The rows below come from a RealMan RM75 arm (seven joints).
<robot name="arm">
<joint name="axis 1" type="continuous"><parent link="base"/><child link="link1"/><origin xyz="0 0 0.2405"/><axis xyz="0 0 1"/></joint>
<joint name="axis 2" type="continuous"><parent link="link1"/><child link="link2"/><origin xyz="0 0 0"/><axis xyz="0 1 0"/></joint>
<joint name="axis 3" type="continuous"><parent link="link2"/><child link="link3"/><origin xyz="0 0 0.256"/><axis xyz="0 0 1"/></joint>
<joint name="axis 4" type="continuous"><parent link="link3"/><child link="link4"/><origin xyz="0 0 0"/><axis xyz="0 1 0"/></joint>
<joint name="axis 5" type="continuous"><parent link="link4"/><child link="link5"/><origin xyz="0 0 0.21"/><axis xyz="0 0 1"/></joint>
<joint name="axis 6" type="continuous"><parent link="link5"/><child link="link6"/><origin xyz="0 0 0"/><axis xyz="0 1 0"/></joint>
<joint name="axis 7" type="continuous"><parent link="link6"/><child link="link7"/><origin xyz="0 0 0.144"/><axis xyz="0 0 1"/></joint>
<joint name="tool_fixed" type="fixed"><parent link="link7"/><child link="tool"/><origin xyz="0 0 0"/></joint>
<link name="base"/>
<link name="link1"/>
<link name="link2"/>
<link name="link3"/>
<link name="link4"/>
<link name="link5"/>
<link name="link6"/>
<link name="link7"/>
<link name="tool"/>
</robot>
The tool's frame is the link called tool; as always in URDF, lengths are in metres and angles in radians. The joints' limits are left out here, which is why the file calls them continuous.
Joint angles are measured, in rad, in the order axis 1, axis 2, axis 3, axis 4, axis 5, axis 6, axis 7. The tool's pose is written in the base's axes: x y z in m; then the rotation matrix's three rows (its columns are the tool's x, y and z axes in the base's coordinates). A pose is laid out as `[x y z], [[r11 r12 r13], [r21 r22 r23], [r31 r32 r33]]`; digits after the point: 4 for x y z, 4 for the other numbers.
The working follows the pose.
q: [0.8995 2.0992 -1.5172 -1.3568 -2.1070 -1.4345 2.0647]
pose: [-0.0014 0.3441 -0.0452], [[0.9805 0.1920 -0.0406], [0.1943 -0.9789 0.0629], [-0.0277 -0.0695 -0.9972]]
Where each joint sits with the arm in this pose, in the base's axes (m; each line is computed from the numbers above, not from the rounded line before):
axis 1: 0.0000 0.0000 0.2405
axis 2: 0.0000 0.0000 0.2405
axis 3: 0.1375 0.1731 0.1114
axis 4: 0.1375 0.1731 0.1114
axis 5: 0.0045 0.3351 0.0984
axis 6: 0.0045 0.3351 0.0984
axis 7: -0.0014 0.3441 -0.0452
the tool: -0.0014 0.3441 -0.0452

